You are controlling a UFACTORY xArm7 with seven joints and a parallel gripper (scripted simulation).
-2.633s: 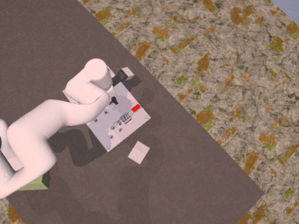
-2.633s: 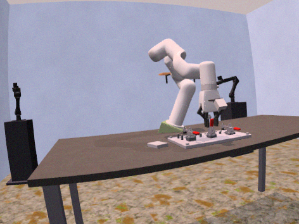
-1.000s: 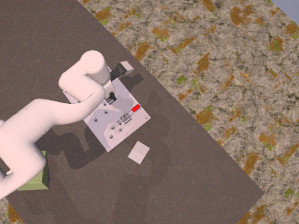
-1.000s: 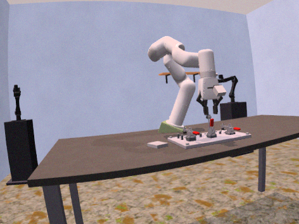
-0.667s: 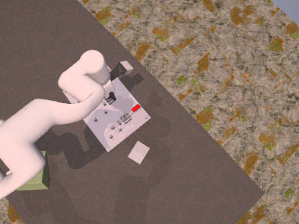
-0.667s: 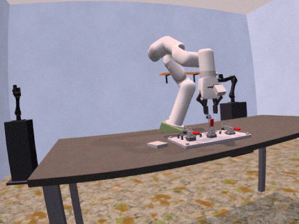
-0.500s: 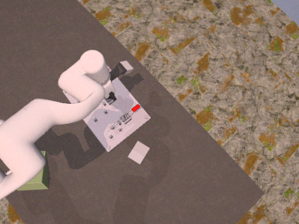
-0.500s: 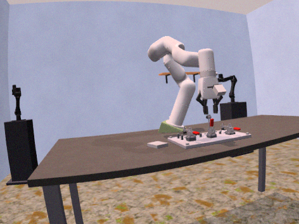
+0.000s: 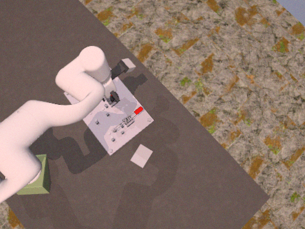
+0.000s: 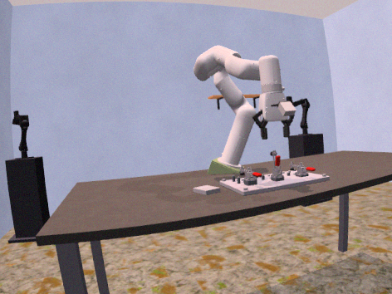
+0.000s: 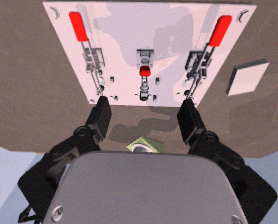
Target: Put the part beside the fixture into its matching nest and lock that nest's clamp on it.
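My gripper is now 260 mm to the left of the pale grey block part, 170 mm above it and 60 mm past it. The rest, counted from my hand: fixture plate (170 mm below, 40 mm behind); then toggle clamp (120 mm below, 110 mm to the right, 10 mm behind).
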